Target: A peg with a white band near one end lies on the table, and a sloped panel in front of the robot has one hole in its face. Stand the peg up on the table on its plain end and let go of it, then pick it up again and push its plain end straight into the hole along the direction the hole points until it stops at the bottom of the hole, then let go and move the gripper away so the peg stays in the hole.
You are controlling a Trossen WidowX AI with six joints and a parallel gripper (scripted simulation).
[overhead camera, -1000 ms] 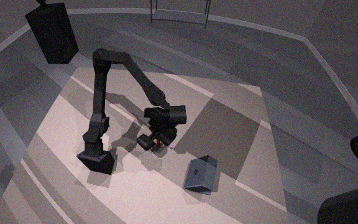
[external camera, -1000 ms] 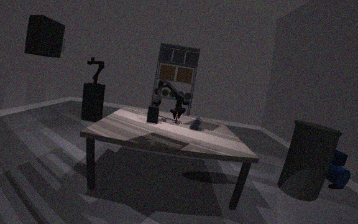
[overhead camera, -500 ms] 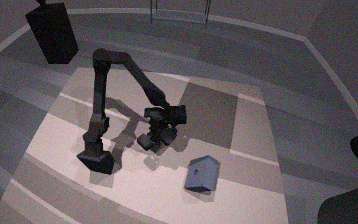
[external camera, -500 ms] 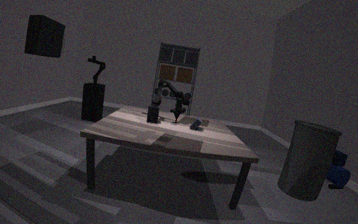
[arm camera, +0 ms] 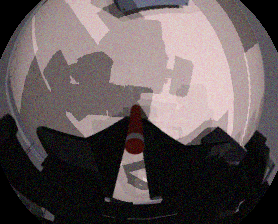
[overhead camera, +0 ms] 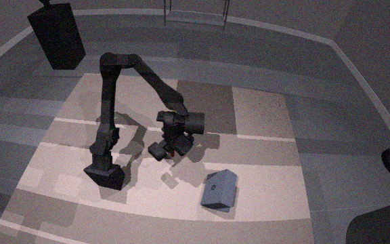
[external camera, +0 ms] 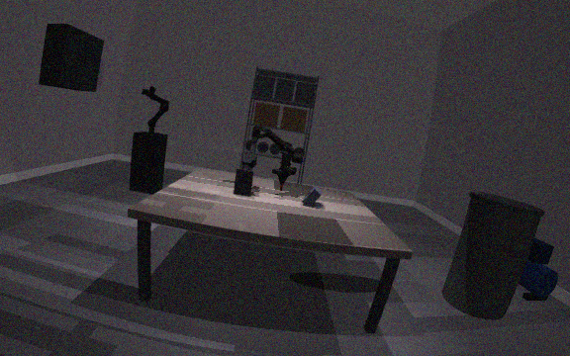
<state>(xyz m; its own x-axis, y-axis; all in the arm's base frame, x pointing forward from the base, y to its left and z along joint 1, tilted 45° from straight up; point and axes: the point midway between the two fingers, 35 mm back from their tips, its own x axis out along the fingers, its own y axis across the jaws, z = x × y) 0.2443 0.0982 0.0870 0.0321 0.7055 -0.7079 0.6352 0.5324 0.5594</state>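
My gripper tip is 190 mm short of the sloped panel, 140 mm to the left of it and 20 mm above it. The rest, counted from my gripper tip: red peg: 20 mm above.
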